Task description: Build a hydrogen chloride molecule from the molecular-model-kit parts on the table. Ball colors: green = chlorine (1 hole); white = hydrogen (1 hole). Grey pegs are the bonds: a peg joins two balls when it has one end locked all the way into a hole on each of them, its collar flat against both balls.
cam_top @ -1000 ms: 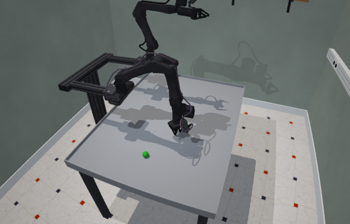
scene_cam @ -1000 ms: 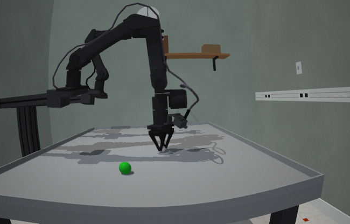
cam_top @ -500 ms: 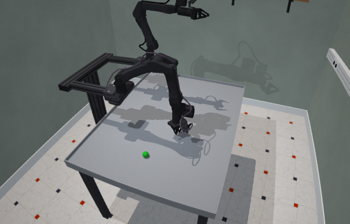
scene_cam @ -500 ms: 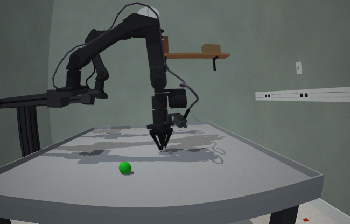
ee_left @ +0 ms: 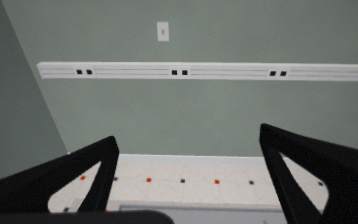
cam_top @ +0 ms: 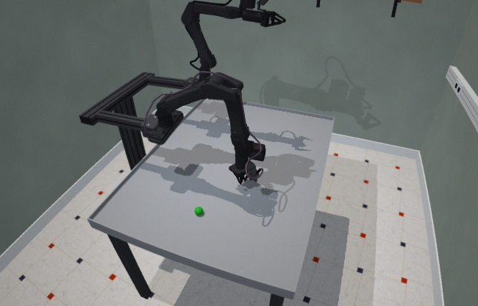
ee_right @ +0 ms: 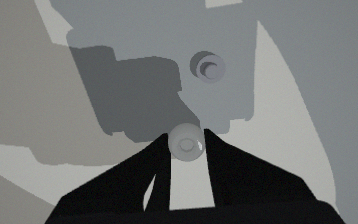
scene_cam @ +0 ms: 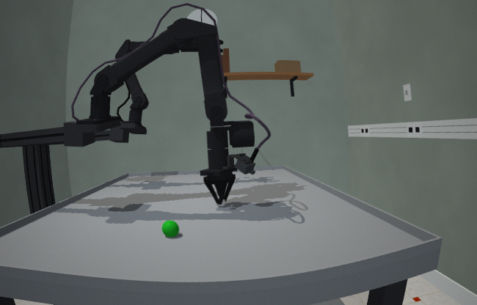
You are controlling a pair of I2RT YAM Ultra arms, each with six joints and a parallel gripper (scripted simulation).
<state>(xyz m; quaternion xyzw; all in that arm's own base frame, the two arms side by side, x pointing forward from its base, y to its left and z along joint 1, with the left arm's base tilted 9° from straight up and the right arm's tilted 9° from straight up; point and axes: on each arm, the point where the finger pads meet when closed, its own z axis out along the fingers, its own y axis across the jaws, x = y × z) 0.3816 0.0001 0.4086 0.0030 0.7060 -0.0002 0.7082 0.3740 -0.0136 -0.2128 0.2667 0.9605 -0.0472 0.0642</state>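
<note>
My right gripper is now 20 mm short of the grey peg, 40 mm to the left of it and 10 mm above it. From my right hand the other things lie so: green ball: 130 mm behind, 230 mm to the right; then white ball: 10 mm below.
</note>
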